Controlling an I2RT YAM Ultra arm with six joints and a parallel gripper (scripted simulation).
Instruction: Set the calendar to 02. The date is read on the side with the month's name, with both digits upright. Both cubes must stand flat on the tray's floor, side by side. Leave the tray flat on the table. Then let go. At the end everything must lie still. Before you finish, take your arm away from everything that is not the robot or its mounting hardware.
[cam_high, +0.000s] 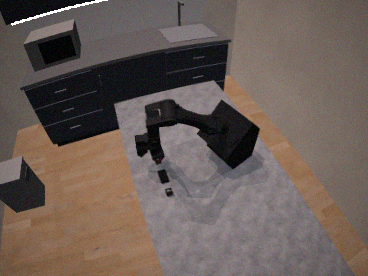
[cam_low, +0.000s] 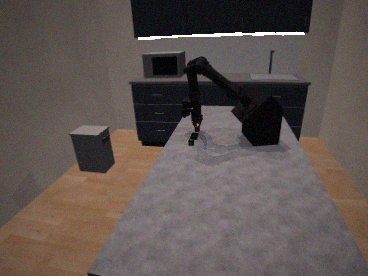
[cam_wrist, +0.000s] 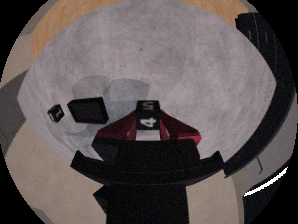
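My gripper is now 1 cm short of the dark tray, 11 cm to the right of it and 1 cm above it. Round my hand: dark calendar cube: right at my hand.
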